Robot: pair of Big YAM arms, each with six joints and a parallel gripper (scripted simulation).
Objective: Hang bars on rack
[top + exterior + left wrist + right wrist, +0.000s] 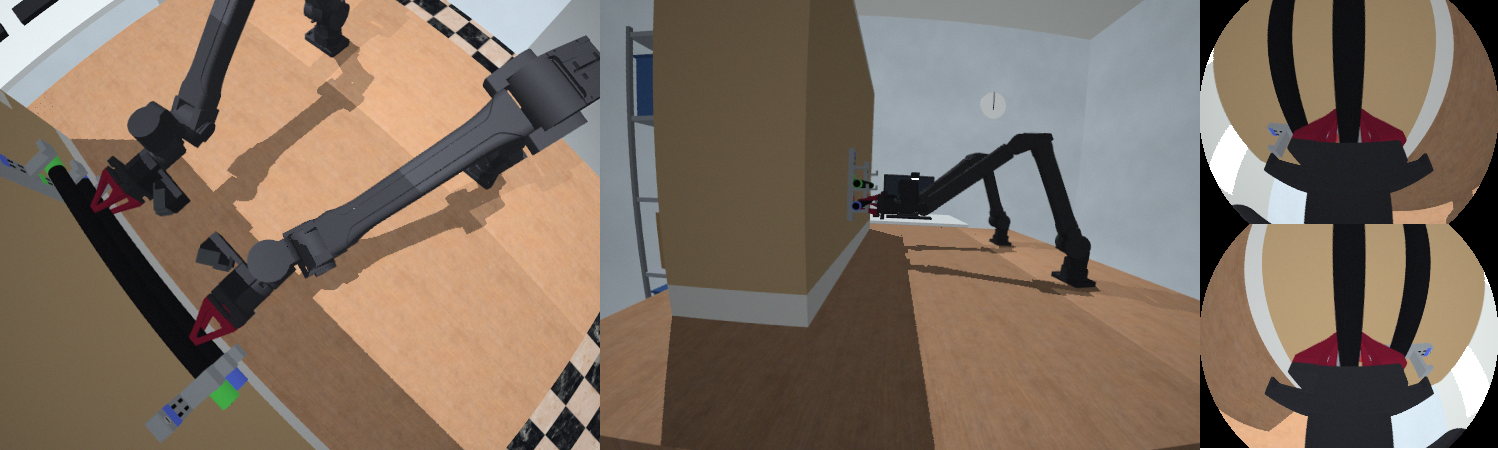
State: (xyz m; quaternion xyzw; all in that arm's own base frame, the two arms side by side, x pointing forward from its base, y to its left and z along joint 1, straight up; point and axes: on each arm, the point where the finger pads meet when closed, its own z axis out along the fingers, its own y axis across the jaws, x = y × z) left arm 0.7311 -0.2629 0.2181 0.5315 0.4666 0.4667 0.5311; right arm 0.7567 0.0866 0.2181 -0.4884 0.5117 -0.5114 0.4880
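My right hand is 15 cm to the right of the blue-ended bar. From my right hand the other things lie so: brown wall: 19 cm ahead, 17 cm to the left, 23 cm above; green-ended bar: 15 cm to the left, 8 cm above.
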